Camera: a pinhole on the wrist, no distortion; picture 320 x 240 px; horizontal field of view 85.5 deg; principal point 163.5 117.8 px. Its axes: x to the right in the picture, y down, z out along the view. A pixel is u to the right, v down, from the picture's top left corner.
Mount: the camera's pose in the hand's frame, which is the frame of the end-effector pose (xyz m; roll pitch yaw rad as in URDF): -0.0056 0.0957 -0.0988 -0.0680 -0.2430 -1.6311
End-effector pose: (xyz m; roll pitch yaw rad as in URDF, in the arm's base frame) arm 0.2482 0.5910 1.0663 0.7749 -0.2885 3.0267
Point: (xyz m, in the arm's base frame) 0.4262 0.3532 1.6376
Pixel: 29 86
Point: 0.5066 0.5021 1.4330
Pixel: 102 36
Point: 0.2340 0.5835 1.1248
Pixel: 283 163
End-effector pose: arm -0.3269 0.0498 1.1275 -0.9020 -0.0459 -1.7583
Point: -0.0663 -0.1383 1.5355
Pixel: 281 164
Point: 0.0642 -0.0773 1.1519
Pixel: 150 125
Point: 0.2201 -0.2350 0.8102
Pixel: 10 155
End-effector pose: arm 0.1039 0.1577 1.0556 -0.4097 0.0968 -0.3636
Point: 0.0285 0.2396 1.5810
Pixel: 301 61
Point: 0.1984 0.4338 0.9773
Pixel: 12 98
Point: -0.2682 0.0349 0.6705
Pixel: behind the camera
